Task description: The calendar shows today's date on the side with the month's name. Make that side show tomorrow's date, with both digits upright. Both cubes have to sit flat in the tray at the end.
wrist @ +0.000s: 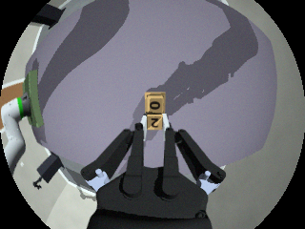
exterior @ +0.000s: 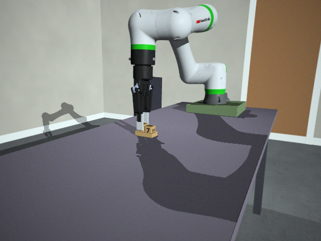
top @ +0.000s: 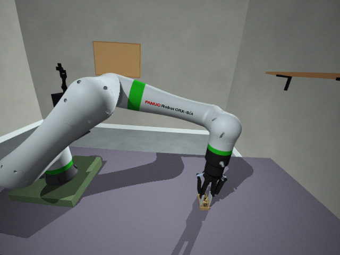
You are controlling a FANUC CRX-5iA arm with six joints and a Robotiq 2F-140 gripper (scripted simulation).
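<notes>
Now: hand 50 mm above the wooden calendar tray and 20 mm to the right of it.
</notes>
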